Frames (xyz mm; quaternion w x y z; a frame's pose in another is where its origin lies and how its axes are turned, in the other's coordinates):
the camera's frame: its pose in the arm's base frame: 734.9 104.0 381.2 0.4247 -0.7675 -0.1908 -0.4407
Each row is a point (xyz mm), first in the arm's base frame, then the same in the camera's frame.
Working: the arm's base frame: its pose in the camera's frame: -707.1 -247.0 -367.7 0.4247 0.7675 0.1908 0.4407

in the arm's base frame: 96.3 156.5 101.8
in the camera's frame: -582.6 -320.6 -215.3
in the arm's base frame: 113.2 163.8 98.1
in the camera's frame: -577.2 -311.7 -199.7
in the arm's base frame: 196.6 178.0 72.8
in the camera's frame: -554.6 -251.9 -138.8
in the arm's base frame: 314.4 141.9 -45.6
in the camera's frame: -587.5 -95.6 -78.2
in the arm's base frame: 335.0 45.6 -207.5
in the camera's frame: -704.3 51.0 -105.9
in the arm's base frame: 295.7 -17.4 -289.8
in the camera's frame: -789.4 100.3 -157.1
